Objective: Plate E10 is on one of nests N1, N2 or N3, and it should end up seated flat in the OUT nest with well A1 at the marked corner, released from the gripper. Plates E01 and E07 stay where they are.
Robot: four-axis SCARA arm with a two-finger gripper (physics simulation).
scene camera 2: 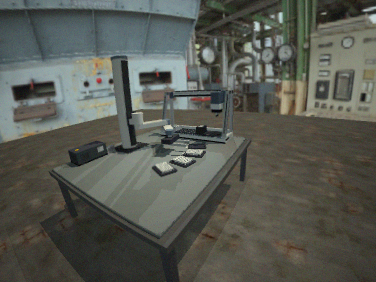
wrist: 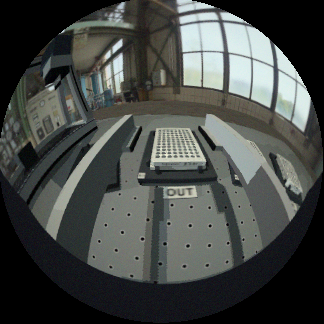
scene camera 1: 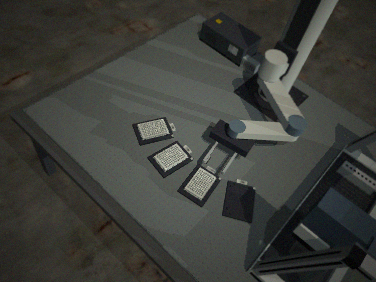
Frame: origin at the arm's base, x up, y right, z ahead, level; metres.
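Seen in the pictures: gripper, fingertip midpoint: [scene camera 2: 188, 143] [wrist: 170, 119] [scene camera 1: 213, 167]; arm's base, link origin: [scene camera 2: 130, 147].
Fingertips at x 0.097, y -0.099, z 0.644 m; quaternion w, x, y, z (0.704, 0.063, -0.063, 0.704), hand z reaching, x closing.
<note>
Offsets run from my fingertips to a thing's top centre. "*": to the spot under its first point.
A white well plate @(dx -0.058, dy +0.004, dz +0.059 m) [scene camera 1: 201, 183] [scene camera 2: 195, 152] [wrist: 178, 145] lies flat in the dark OUT nest @(dx -0.062, dy +0.004, dz +0.059 m) [scene camera 1: 200, 202] [wrist: 175, 177]; its front label is too blurred to read, and well A1 cannot be made out. A small pale mark is at the nest's near left corner in the wrist view. My gripper [scene camera 1: 211, 169] [wrist: 170, 119] is open and empty, its two long fingers wide apart, drawn back toward the arm on the OUT label side of the plate. Two more white plates @(dx -0.058, dy +0.180, dz +0.056 m) [scene camera 1: 171, 157] @(dx -0.058, dy +0.341, dz +0.006 m) [scene camera 1: 154, 129] sit in their own nests; their labels are not readable.
A dark nest without a plate @(dx -0.062, dy -0.163, dz -0.004 m) [scene camera 1: 239, 202] [scene camera 2: 197, 145] is beside the OUT nest. A large framed machine [scene camera 1: 300, 207] [scene camera 2: 192, 93] stands beyond it. A dark box @(* dx +0.031, dy +0.468, dz -0.698 m) [scene camera 1: 229, 37] [scene camera 2: 88, 153] stands near the arm's column [scene camera 2: 123, 102]. The OUT label @(* dx -0.082, dy +0.021, dz -0.037 m) [wrist: 180, 192] is on the table.
</note>
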